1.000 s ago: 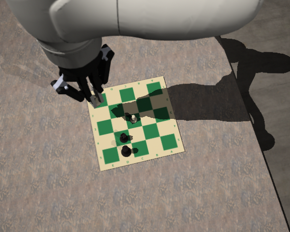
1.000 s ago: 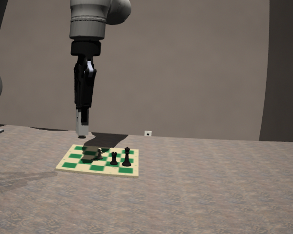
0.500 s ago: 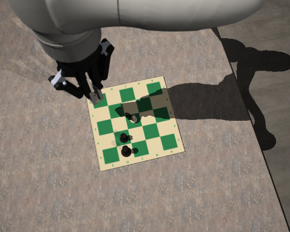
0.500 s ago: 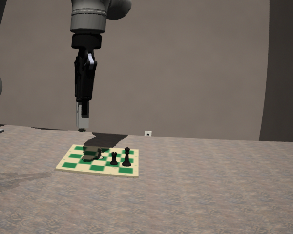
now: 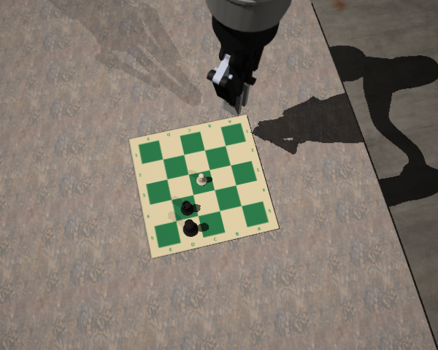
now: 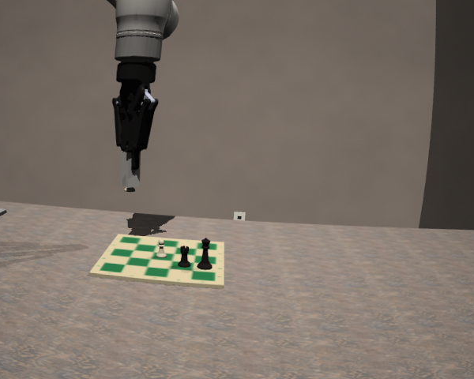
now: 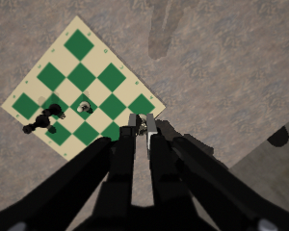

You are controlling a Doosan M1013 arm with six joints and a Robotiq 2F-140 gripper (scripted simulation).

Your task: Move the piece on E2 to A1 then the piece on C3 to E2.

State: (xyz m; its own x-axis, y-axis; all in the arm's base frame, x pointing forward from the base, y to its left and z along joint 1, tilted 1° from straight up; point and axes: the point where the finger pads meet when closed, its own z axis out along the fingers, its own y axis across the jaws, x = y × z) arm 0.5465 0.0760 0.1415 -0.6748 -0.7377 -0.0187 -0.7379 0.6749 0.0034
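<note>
Right now my hand is 13 cm above the white pawn, 8 cm short of it and 7 cm to the left of it. The rest, counted from my hand: black queen 16 cm ahead, 12 cm below, 10 cm to the right; white piece 3 cm below; chessboard 15 cm below, 8 cm ahead, 7 cm to the right.
</note>
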